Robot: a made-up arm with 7 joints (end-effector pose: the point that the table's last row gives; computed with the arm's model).
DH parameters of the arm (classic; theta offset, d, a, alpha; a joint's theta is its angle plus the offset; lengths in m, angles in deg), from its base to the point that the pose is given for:
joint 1: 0 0.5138 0 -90
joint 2: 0 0 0 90
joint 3: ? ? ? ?
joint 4: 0 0 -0.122 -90
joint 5: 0 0.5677 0 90
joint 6: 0 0 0.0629 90
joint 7: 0 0 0 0
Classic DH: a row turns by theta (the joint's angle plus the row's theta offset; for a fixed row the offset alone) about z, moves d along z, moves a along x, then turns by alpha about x.
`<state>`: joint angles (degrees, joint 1 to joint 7).
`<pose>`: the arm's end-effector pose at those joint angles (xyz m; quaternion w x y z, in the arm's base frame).
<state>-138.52 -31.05 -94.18 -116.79 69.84 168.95 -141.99</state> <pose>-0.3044 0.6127 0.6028 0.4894 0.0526 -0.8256 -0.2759</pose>
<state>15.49 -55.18 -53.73 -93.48 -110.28 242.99 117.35</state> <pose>0.0309 -0.4787 1.0422 0.2877 -0.4592 -0.0537 -0.8387</pose>
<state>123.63 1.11 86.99 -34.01 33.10 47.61 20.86</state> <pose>-0.3041 -0.1876 1.3726 0.0188 0.2944 -0.9284 0.2261</pose>
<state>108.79 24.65 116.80 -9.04 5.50 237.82 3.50</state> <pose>-0.1227 0.3232 1.2727 0.7831 -0.3612 0.3948 0.3170</pose>
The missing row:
joint 3: 0 0.3014 0.0845 90
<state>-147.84 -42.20 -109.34 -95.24 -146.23 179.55 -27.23</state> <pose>-0.0389 0.7211 0.6261 0.1111 -0.4181 0.6847 0.5865</pose>
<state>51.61 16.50 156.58 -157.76 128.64 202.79 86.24</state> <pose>-0.3687 -0.1619 0.4429 0.0257 0.9704 -0.1101 -0.2135</pose>
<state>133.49 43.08 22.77 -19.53 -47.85 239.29 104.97</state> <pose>-0.4931 0.4199 1.0527 0.8763 0.0549 -0.2215 0.4242</pose>
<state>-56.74 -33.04 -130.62 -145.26 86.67 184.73 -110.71</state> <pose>-0.4358 0.0353 0.2327 0.1499 0.0732 -0.9774 0.1300</pose>
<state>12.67 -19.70 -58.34 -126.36 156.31 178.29 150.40</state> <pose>0.3669 -0.4383 0.6241 0.3207 0.8332 -0.0090 0.4505</pose>
